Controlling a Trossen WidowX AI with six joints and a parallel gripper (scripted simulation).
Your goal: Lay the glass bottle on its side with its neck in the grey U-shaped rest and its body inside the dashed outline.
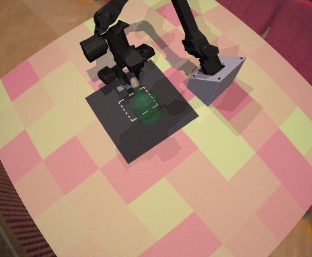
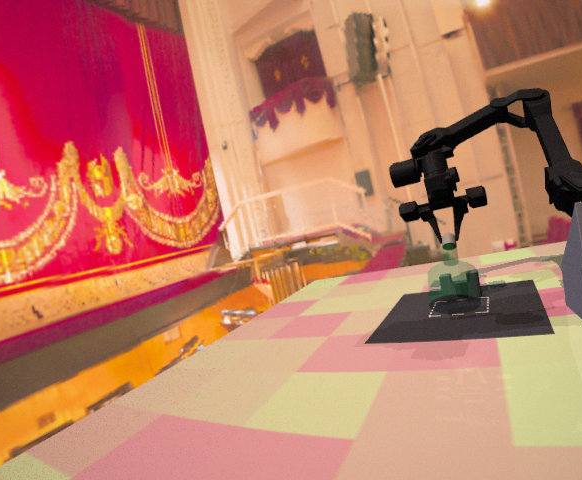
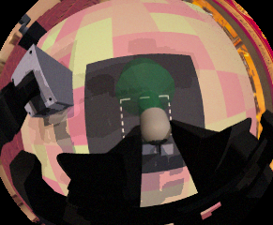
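Now: gripper tip 3 cm to the right of the dark mat and 14 cm above it. Round my gripper tip: green glass bottle: 3 cm to the left, 4 cm below.
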